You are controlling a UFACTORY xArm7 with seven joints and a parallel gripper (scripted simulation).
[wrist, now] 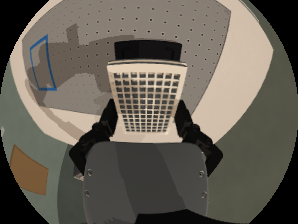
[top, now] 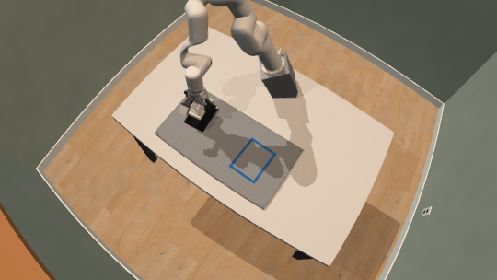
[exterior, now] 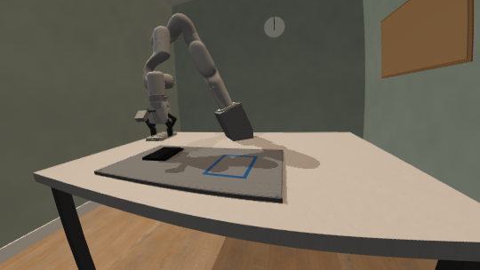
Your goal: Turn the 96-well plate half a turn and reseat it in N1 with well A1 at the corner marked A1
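The black plate nest N1 lies 10 cm below my hand. Also, from my hand: white 96-well plate (1 cm below).
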